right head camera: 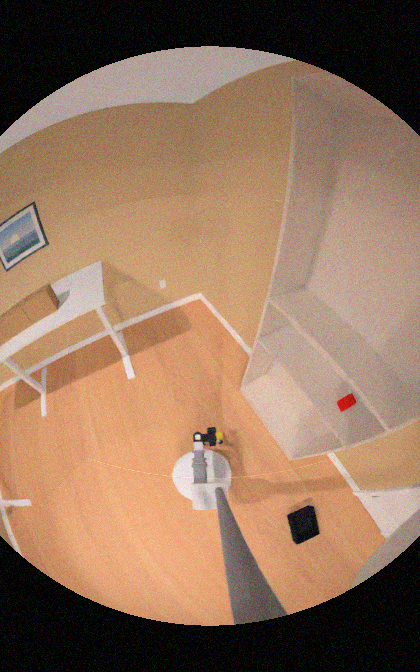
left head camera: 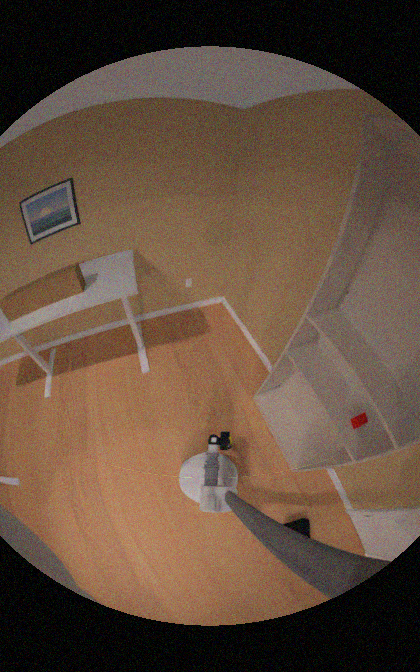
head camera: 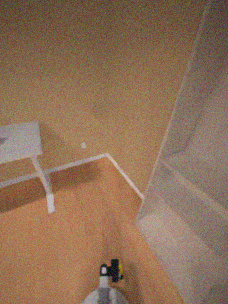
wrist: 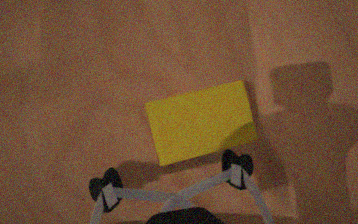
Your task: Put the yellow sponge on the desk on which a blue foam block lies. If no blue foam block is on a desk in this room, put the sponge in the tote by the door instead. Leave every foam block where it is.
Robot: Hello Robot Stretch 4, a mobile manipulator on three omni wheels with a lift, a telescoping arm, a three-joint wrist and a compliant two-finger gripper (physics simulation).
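The yellow sponge (wrist: 200,120) (right head camera: 219,437) (head camera: 121,269) lies flat on the wooden floor. In the wrist view it is tilted a little and lies beyond the fingertips, nearer the right one. My gripper (wrist: 172,172) (right head camera: 212,436) (left head camera: 225,440) is open, with nothing between its fingertips. A white desk (head camera: 22,140) (left head camera: 114,277) (right head camera: 87,287) stands against the wall at the left. A long brown box (left head camera: 45,292) (right head camera: 30,309) lies on it and hides part of its top. No blue foam block shows. A black container (right head camera: 303,524) (left head camera: 301,527) stands on the floor at the lower right.
A tall pale shelf unit (head camera: 192,75) (left head camera: 367,185) (right head camera: 306,200) stands at the right, close to the gripper. A red block (left head camera: 359,420) (right head camera: 346,402) lies on one of its low shelves. A white leg (left head camera: 10,481) (right head camera: 17,502) shows at the left edge.
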